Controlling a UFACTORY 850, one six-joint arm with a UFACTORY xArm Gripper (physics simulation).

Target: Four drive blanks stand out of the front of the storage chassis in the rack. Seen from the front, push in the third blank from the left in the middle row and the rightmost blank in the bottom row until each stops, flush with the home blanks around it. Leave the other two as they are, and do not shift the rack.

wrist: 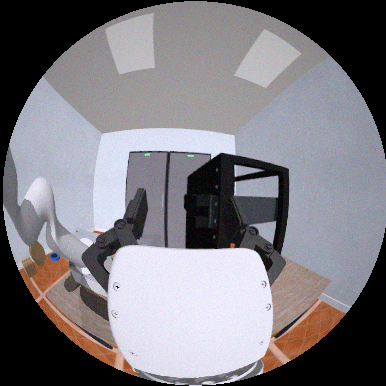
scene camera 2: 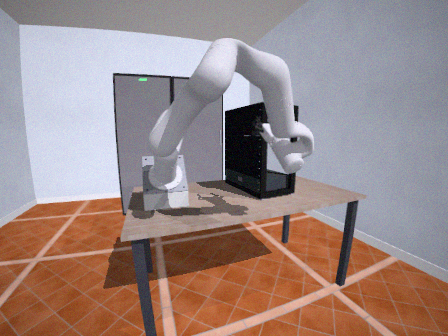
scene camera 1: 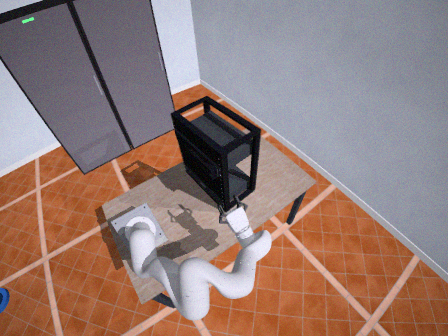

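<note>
The black rack [scene camera 1: 224,175] [scene camera 2: 262,172] [wrist: 227,175] stands upright on the table. The dark storage chassis [scene camera 1: 212,126] [wrist: 260,208] sits in its upper part. In the wrist view, dark shapes stand out at the chassis front; single blanks and rows cannot be told apart. In both scene views the blanks are too dark to make out. My gripper [scene camera 1: 230,202] [scene camera 2: 258,123] [wrist: 186,201] is open and empty, near the rack's front post. In the wrist view, its right finger overlaps the rack and its left finger is out in front of it. Contact cannot be told.
The wooden table [scene camera 1: 280,165] [scene camera 2: 320,192] [wrist: 305,280] carries the rack and the arm's base plate [scene camera 1: 117,222]. A dark unit [scene camera 2: 240,178] sits low in the rack. A grey double-door cabinet [scene camera 1: 55,75] [scene camera 2: 145,125] [wrist: 150,200] stands behind. A wall [scene camera 1: 325,90] rises beyond the rack.
</note>
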